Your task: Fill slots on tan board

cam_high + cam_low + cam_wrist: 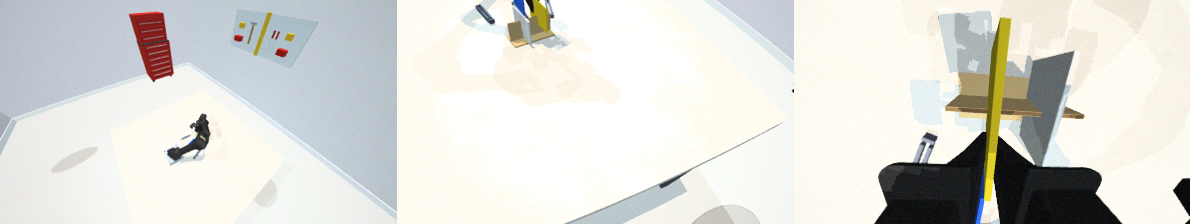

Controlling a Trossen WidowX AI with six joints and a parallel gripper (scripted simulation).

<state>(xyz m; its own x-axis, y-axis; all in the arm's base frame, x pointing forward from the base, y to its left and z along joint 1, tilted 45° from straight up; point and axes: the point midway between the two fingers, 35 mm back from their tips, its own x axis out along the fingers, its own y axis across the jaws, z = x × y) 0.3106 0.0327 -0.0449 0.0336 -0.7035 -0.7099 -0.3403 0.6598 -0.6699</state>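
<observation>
The yellow board is 30 mm ahead of my gripper tip, 10 mm to the left of it and 10 mm above it. From my gripper tip the other things lie so: blue board: 110 mm behind, 40 mm to the right, 30 mm below; white board: 40 mm ahead, 40 mm to the right, 20 mm below; tan board: 30 mm ahead, 20 mm to the right, 40 mm below.
</observation>
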